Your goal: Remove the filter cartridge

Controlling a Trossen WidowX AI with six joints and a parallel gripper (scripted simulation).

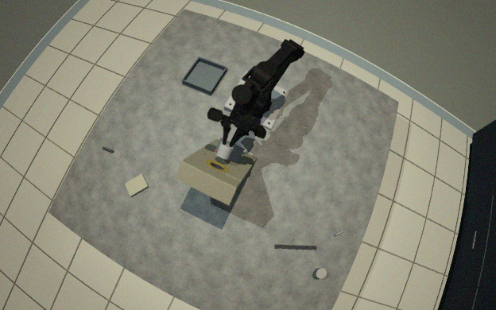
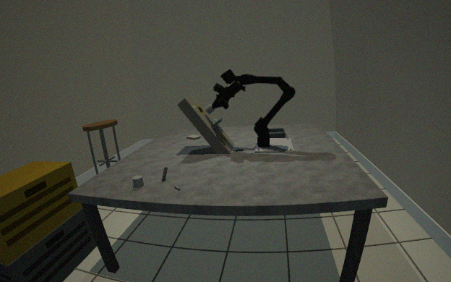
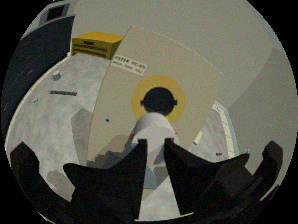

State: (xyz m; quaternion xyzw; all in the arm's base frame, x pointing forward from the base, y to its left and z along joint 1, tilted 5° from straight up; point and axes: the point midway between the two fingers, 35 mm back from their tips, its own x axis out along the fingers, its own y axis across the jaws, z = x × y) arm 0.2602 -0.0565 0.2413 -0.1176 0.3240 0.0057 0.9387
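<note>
My gripper tip is 3 cm short of the tan service panel and 9 cm above it. From my gripper tip the other things lie so: round filter cartridge: 1 cm ahead, 1 cm below; then flat blue-grey tray: 38 cm behind, 23 cm to the right, 24 cm below; then beige tile: 18 cm ahead, 32 cm to the right, 24 cm below.
</note>
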